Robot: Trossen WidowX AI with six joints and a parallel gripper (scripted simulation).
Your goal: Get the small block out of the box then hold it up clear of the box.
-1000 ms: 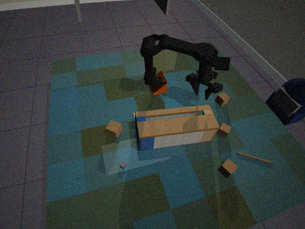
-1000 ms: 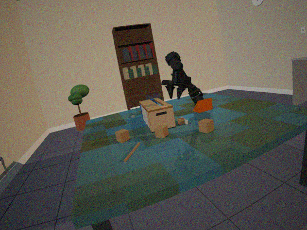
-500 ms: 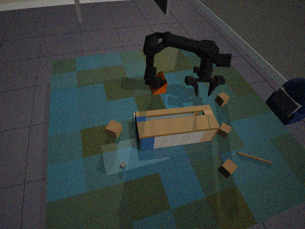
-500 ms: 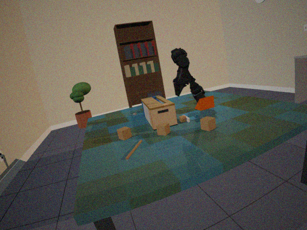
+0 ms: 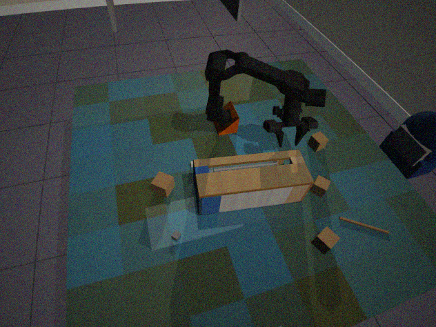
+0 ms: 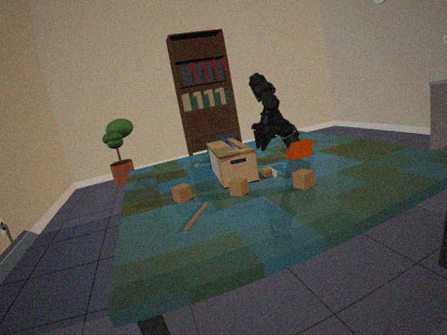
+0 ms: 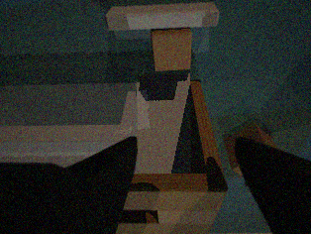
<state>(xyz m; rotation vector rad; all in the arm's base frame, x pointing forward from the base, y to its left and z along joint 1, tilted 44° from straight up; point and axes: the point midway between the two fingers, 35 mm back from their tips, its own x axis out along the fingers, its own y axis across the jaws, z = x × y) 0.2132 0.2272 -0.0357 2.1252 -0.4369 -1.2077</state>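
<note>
My gripper tip is now 2 cm past the tan block, 1 cm to the left of it and 10 cm above it. From my gripper tip the other things lie so: thin wooden stick: 29 cm ahead, 23 cm to the left, 11 cm below; then grey block: 25 cm ahead, 43 cm to the right, 11 cm below; then box: 7 cm ahead, 16 cm to the right, 5 cm below.
</note>
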